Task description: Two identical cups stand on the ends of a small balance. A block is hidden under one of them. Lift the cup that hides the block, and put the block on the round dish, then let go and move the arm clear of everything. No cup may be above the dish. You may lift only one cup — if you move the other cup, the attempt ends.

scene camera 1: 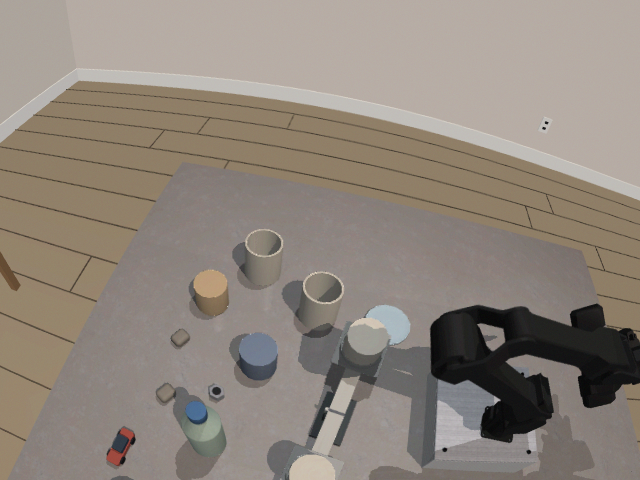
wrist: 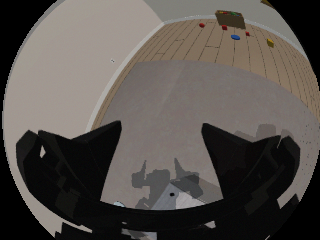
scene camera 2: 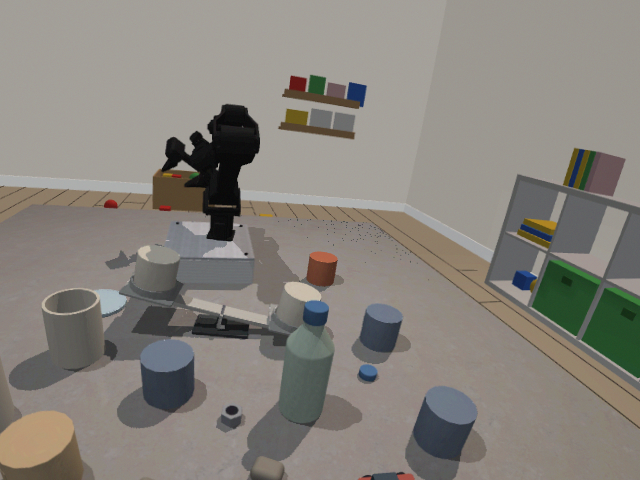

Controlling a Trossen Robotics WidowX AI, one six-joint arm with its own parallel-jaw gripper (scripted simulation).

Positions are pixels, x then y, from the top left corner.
Labels:
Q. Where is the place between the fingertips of the gripper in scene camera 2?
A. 173, 178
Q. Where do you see a light blue round dish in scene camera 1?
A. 397, 324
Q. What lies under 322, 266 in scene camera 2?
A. An orange cylinder.

